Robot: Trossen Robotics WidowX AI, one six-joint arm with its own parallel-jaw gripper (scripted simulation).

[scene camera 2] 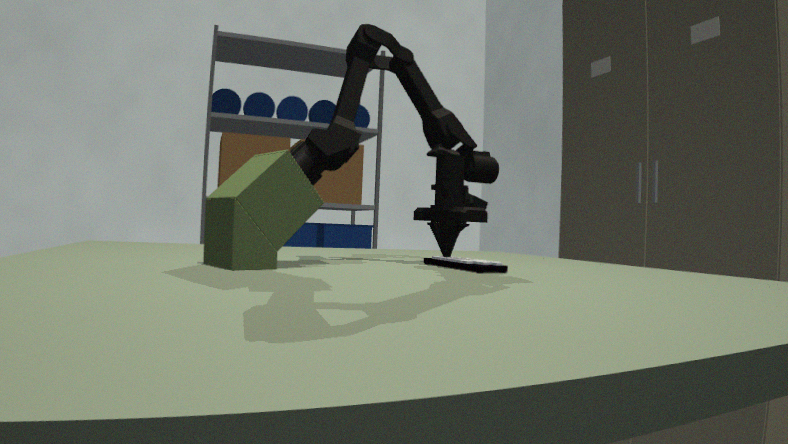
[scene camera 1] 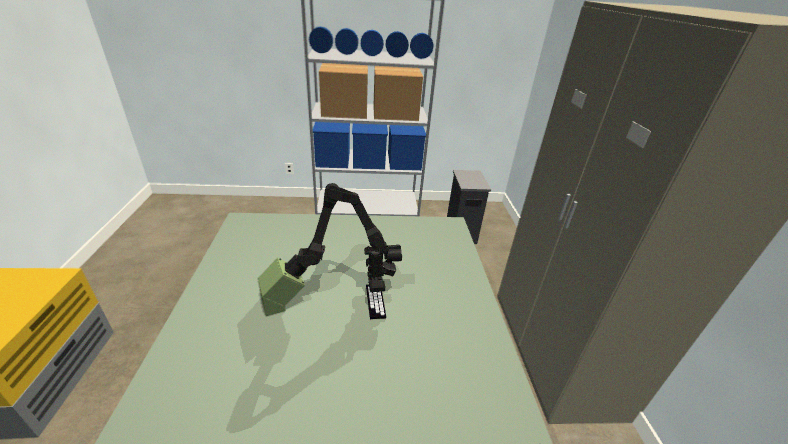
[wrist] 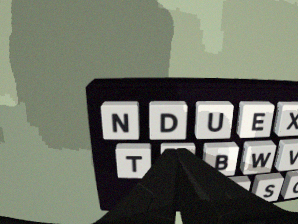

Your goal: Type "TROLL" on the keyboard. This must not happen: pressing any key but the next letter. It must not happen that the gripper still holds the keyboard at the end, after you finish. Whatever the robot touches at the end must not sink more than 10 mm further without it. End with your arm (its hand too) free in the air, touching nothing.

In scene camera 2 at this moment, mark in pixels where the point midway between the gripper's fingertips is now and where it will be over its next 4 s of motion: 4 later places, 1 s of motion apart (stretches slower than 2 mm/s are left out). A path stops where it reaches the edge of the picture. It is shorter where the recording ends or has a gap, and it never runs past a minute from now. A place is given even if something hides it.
My gripper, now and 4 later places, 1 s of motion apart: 446, 257; 445, 244; 443, 248; 441, 257; 440, 245
